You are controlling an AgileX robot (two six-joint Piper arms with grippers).
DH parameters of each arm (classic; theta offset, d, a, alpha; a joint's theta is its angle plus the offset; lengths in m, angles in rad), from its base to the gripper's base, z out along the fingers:
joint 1: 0 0.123 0 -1.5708
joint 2: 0.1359 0 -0.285 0
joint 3: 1.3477 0 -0.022 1.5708
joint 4: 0 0.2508 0 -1.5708
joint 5: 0 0 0.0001 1.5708
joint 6: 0 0.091 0 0
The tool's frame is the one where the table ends.
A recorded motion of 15 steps. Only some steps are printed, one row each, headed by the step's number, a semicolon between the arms.
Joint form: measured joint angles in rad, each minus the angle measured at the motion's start. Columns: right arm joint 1, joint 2, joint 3, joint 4, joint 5, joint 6; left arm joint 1, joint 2, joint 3, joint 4, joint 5, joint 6.
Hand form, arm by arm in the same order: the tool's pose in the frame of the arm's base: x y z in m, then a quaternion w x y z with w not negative. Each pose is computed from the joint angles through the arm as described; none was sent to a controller.
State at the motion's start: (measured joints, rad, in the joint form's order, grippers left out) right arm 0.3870 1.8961 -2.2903 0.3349 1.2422 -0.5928; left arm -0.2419 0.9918 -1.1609 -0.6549 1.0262 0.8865
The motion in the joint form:
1: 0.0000 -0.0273 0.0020 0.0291 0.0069 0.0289; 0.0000 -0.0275 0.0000 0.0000 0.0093 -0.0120
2: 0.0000 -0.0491 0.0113 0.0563 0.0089 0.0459; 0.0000 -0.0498 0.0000 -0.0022 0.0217 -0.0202
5: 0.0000 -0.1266 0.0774 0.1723 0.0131 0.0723; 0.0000 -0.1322 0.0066 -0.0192 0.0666 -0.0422
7: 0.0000 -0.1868 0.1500 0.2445 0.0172 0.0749; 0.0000 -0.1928 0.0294 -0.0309 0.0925 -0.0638
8: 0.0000 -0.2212 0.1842 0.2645 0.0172 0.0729; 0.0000 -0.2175 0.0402 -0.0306 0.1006 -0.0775
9: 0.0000 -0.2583 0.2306 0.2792 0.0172 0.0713; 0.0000 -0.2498 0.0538 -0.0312 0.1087 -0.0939
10: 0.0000 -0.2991 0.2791 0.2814 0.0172 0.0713; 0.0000 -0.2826 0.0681 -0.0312 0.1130 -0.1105
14: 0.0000 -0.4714 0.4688 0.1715 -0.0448 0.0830; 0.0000 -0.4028 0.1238 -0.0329 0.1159 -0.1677
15: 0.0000 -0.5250 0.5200 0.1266 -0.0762 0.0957; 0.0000 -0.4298 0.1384 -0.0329 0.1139 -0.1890
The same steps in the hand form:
1: 0.3520 0.1767 0.4659 0.41018 -0.42698 0.79281 0.14455; 0.1510 -0.0864 0.4217 0.45759 0.42583 0.75809 -0.18599
2: 0.3444 0.1760 0.4725 0.41366 -0.42059 0.79128 0.16086; 0.1435 -0.0850 0.4247 0.46129 0.42617 0.75510 -0.18819
5: 0.3187 0.1753 0.4871 0.41316 -0.41112 0.78155 0.22237; 0.1158 -0.0806 0.4330 0.47366 0.42973 0.74262 -0.19876
7: 0.3009 0.1739 0.4914 0.40397 -0.40994 0.77592 0.25827; 0.0971 -0.0774 0.4329 0.47725 0.42858 0.73836 -0.20824
8: 0.2911 0.1714 0.4948 0.40378 -0.41045 0.77264 0.26743; 0.0901 -0.0758 0.4320 0.47818 0.42616 0.73847 -0.21071
9: 0.2816 0.1687 0.4953 0.39953 -0.41036 0.77240 0.27454; 0.0810 -0.0738 0.4310 0.48081 0.42291 0.73777 -0.21368
10: 0.2716 0.1648 0.4955 0.39612 -0.40992 0.77390 0.27593; 0.0722 -0.0718 0.4298 0.48482 0.41870 0.73686 -0.21602
14: 0.2370 0.1410 0.4939 0.41702 -0.39420 0.78746 0.22495; 0.0420 -0.0645 0.4230 0.50358 0.40140 0.73149 -0.22408
15: 0.2266 0.1326 0.4946 0.43151 -0.38422 0.79001 0.20508; 0.0359 -0.0630 0.4207 0.50698 0.39372 0.73211 -0.22798

